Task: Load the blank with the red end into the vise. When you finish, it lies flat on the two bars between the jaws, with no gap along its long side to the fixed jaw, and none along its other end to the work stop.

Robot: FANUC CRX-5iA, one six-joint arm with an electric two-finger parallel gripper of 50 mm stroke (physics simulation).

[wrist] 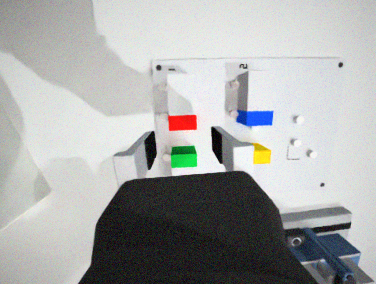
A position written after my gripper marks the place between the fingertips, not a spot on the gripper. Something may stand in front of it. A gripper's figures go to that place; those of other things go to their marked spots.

Labels:
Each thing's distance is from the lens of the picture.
my gripper (183,140): 0.16 m
blank with the red end (181,95): 0.19 m

